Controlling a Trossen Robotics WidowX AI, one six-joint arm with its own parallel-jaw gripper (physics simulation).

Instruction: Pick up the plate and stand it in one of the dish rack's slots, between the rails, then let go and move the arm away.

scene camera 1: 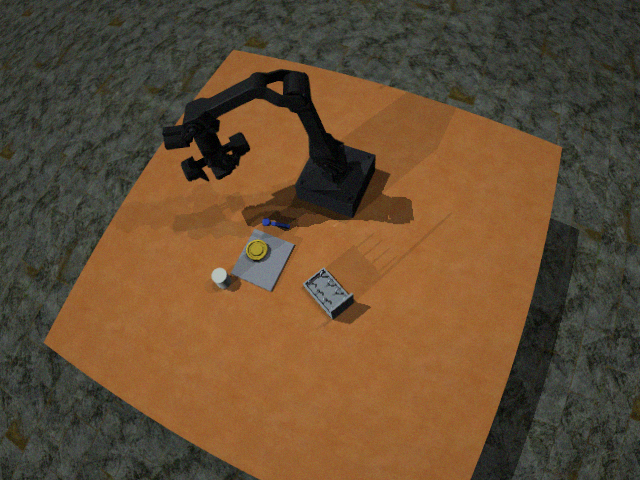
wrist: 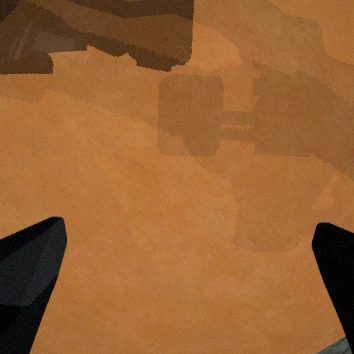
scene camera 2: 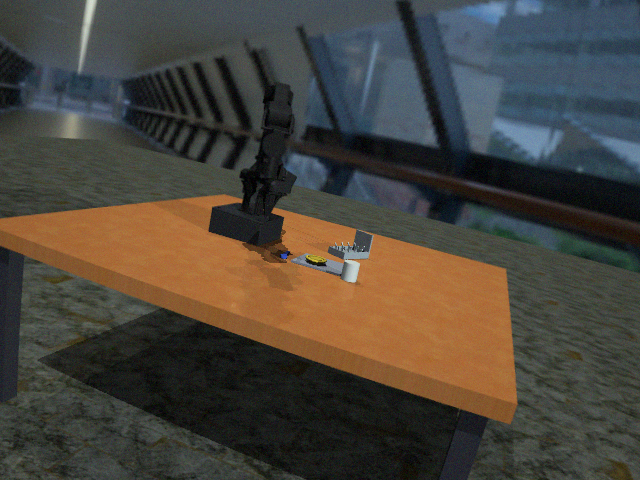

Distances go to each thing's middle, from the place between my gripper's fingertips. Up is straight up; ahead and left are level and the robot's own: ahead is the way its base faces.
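Grey mat (scene camera 1: pixel 264 273): my gripper 0.2 m to the right of it, 0.12 m short of it, 0.13 m above it. Grey dish rack (scene camera 1: pixel 322 286): 0.41 m to the left of my hand, 0.1 m ahead, 0.1 m below. Going by their middles, grey mat nearest to my gripper of the things named here.
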